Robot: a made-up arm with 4 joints. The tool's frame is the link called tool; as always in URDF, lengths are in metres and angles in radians. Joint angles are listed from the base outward.
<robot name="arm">
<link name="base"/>
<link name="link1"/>
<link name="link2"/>
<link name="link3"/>
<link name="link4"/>
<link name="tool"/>
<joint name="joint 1" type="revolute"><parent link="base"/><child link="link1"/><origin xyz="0.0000 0.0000 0.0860" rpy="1.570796 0.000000 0.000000"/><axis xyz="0 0 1"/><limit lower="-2.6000" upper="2.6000"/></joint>
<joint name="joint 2" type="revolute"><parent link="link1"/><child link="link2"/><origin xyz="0.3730 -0.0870 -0.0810" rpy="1.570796 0.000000 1.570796"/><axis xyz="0 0 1"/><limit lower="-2.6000" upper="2.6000"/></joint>
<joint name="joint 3" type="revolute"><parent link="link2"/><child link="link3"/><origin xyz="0.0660 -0.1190 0.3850" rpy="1.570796 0.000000 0.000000"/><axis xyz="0 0 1"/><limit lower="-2.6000" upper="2.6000"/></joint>
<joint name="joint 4" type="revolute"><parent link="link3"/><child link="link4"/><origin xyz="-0.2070 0.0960 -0.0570" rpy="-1.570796 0.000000 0.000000"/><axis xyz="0 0 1"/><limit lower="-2.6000" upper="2.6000"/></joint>
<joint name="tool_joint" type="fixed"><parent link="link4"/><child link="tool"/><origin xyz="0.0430 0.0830 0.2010" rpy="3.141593 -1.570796 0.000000"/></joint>
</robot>
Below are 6 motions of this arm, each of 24 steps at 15 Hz.
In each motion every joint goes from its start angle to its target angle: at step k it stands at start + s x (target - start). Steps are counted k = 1, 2, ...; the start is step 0. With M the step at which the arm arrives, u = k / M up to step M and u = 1 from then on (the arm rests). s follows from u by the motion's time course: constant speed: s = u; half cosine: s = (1 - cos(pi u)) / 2; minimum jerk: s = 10 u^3 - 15 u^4 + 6 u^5.
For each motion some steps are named. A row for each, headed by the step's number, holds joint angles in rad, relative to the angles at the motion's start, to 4 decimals.
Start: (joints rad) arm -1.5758 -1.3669 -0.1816 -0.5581
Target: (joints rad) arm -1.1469 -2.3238 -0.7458 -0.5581
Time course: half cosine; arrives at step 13
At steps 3, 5, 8, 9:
3: 0.0539 -0.1203 -0.0709 0.0000
5: 0.1384 -0.3088 -0.1821 0.0000
8: 0.2905 -0.6481 -0.3821 0.0000
9: 0.3363 -0.7502 -0.4424 0.0000

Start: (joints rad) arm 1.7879 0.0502 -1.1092 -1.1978
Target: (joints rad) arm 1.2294 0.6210 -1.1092 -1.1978
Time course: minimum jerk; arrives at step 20
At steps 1, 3, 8, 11, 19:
1: -0.0006 0.0007 0.0000 0.0000
3: -0.0149 0.0152 0.0000 0.0000
8: -0.1773 0.1812 0.0000 0.0000
11: -0.3313 0.3386 0.0000 0.0000
19: -0.5579 0.5701 0.0000 0.0000

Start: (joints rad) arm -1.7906 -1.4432 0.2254 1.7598
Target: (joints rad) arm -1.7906 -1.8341 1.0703 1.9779
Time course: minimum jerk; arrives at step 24
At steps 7, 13, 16, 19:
7: 0.0000 -0.0595 0.1286 0.0332
13: 0.0000 -0.2258 0.4882 0.1260
16: 0.0000 -0.3089 0.6676 0.1723
19: 0.0000 -0.3657 0.7904 0.2040

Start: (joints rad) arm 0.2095 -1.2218 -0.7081 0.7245
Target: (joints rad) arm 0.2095 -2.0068 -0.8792 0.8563
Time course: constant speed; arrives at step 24
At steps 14, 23, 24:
14: 0.0000 -0.4579 -0.0998 0.0769
23: 0.0000 -0.7523 -0.1640 0.1263
24: 0.0000 -0.7850 -0.1711 0.1318

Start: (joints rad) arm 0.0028 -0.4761 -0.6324 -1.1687
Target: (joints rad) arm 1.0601 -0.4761 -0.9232 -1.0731
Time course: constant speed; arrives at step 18
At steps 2, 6, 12, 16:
2: 0.1175 0.0000 -0.0323 0.0106
6: 0.3524 0.0000 -0.0969 0.0319
12: 0.7049 0.0000 -0.1939 0.0637
16: 0.9398 0.0000 -0.2585 0.0850

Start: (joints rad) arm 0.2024 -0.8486 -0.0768 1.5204
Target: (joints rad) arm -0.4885 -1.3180 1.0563 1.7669
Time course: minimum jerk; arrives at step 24
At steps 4, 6, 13, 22, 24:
4: -0.0245 -0.0167 0.0402 0.0087
6: -0.0715 -0.0486 0.1173 0.0255
13: -0.3992 -0.2712 0.6547 0.1424
22: -0.6874 -0.4670 1.1273 0.2452
24: -0.6909 -0.4694 1.1331 0.2465

